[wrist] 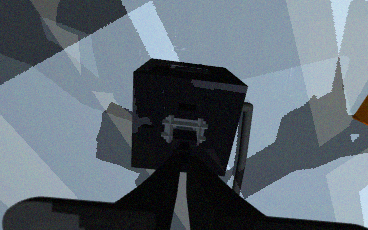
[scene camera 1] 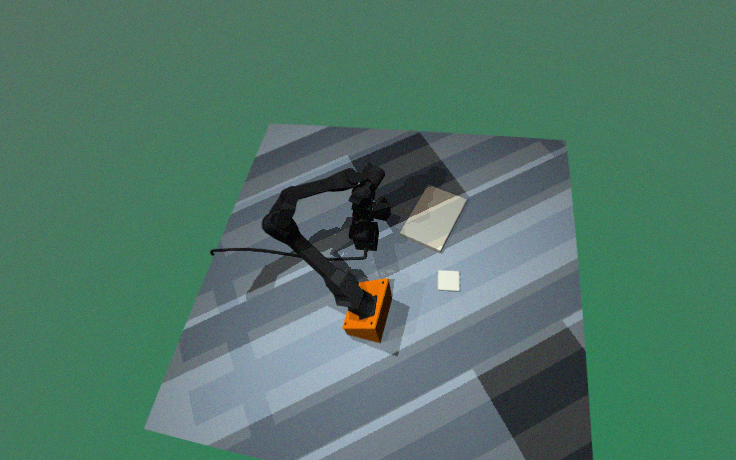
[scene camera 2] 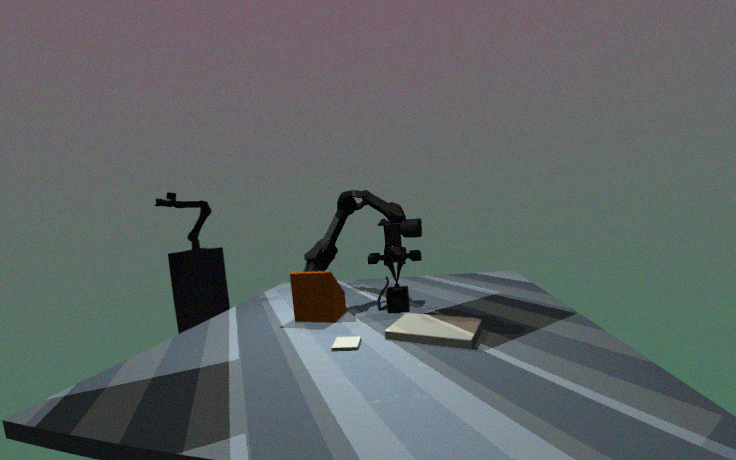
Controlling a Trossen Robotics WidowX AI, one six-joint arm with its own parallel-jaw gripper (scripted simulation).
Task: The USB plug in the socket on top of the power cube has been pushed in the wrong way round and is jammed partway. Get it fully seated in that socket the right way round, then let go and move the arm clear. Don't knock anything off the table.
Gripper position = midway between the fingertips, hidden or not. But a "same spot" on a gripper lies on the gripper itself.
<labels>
my gripper: wrist 183, 161; scene camera 1; scene camera 2
flat cream slab: scene camera 1; scene camera 2; not seen in the wrist view (out of frame)
same spot on my gripper: (scene camera 2: 393, 252) = (scene camera 1: 385, 209)
same spot on flat cream slab: (scene camera 2: 461, 332) = (scene camera 1: 452, 201)
</labels>
